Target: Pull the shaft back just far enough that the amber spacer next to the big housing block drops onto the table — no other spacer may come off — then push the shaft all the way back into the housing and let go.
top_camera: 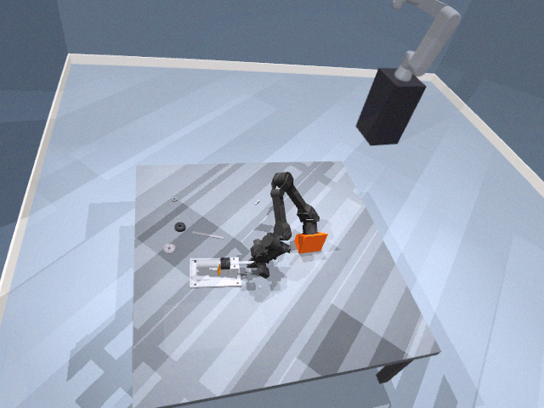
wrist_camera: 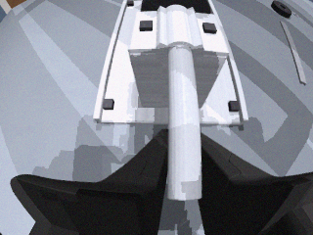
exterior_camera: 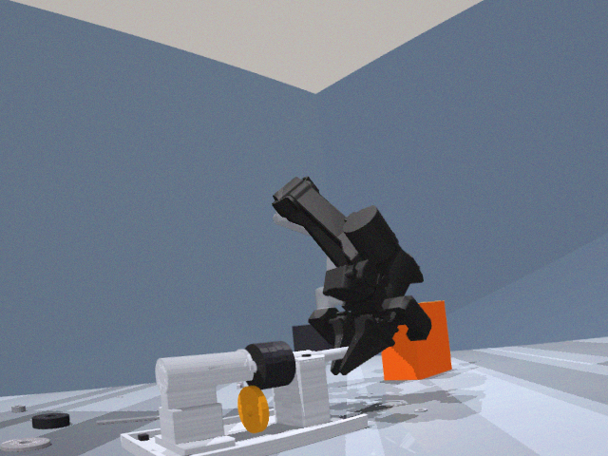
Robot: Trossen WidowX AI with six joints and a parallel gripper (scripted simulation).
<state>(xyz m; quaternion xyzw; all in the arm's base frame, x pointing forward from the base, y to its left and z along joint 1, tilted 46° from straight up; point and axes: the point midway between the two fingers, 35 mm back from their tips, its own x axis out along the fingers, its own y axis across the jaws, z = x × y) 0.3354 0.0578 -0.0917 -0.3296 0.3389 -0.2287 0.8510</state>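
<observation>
The shaft is 4 cm ahead of my gripper tip, 2 cm above it and 1 cm to the right of it. The rest, counted from my gripper tip: amber spacer: 12 cm ahead, 2 cm to the right, 2 cm below; then thin rod: 25 cm to the right, 13 cm ahead, 5 cm below.
</observation>
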